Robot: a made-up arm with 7 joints. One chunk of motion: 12 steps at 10 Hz.
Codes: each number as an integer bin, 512 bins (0 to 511) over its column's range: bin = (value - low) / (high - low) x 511, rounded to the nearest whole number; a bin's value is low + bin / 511 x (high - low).
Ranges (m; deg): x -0.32..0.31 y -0.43..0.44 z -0.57..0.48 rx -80..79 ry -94..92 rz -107..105
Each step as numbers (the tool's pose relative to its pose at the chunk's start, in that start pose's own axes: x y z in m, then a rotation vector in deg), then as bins.
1 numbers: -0.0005 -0.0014 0.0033 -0.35 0.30 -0.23
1 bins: 259 252 279 256 259 257
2 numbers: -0.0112 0.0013 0.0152 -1.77 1.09 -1.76
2 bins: 250 253 285 251 261 254
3 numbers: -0.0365 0.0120 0.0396 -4.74 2.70 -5.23
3 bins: 230 260 297 242 266 245
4 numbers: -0.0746 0.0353 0.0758 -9.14 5.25 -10.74
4 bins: 199 273 314 228 273 232
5 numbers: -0.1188 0.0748 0.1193 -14.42 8.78 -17.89
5 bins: 163 296 335 211 282 215
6 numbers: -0.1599 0.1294 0.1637 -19.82 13.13 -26.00
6 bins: 130 329 357 193 294 195
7 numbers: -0.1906 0.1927 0.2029 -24.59 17.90 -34.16
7 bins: 105 366 376 178 307 176
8 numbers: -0.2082 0.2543 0.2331 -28.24 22.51 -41.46
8 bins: 91 402 391 166 320 158
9 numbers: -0.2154 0.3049 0.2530 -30.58 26.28 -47.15
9 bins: 85 432 401 159 330 144
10 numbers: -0.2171 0.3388 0.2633 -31.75 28.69 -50.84
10 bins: 83 452 406 155 337 135
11 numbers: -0.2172 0.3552 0.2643 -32.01 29.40 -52.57
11 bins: 83 461 406 154 339 131
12 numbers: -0.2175 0.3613 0.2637 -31.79 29.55 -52.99
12 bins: 83 465 406 155 339 130
